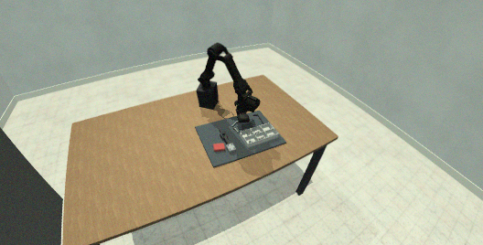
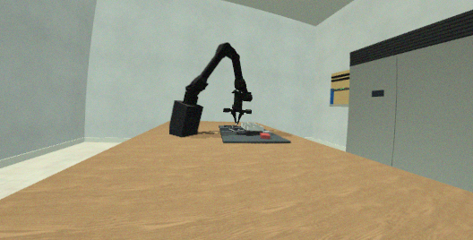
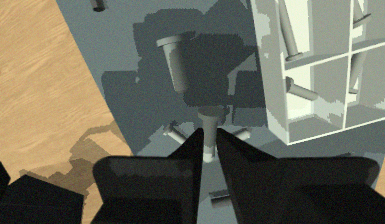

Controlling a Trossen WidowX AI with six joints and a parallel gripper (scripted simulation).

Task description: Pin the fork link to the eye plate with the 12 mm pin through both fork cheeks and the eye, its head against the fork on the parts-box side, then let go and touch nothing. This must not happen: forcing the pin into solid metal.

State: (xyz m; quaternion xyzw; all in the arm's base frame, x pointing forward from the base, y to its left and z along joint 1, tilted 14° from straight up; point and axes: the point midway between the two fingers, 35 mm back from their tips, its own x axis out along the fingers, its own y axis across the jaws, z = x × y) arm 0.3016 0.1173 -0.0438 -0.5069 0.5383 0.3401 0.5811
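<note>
Now: the eye plate 8 cm ahead of my hand, 13 cm to the right of it and 7 cm below it. Round my hand: red block: 12 cm ahead, 19 cm to the right, 7 cm below; then mat: 6 cm ahead, 3 cm to the right, 8 cm below; then parts box: 12 cm ahead, 7 cm to the left, 7 cm below.
</note>
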